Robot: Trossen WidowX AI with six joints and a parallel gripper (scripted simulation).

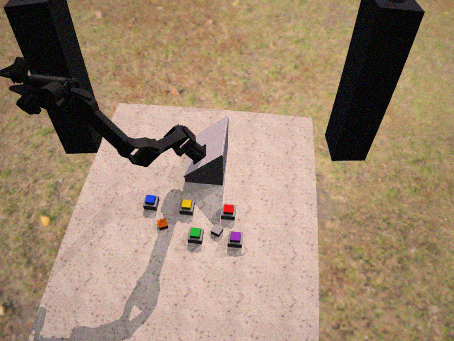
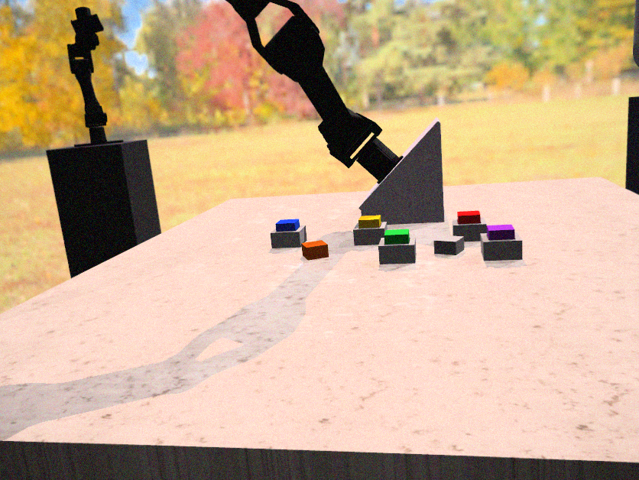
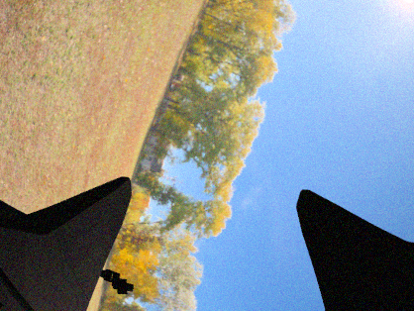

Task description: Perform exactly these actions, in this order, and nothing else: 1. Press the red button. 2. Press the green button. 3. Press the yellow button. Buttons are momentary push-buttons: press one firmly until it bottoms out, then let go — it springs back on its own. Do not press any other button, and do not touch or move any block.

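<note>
My gripper tip is 110 mm short of the red button, 650 mm to the right of it and 520 mm above it. From my gripper tip the other things lie so: orange block 150 mm ahead, 420 mm to the left, 540 mm below; then blue button 60 mm ahead, 370 mm to the left, 520 mm below; then yellow button 90 mm ahead, 500 mm to the left, 520 mm below.
</note>
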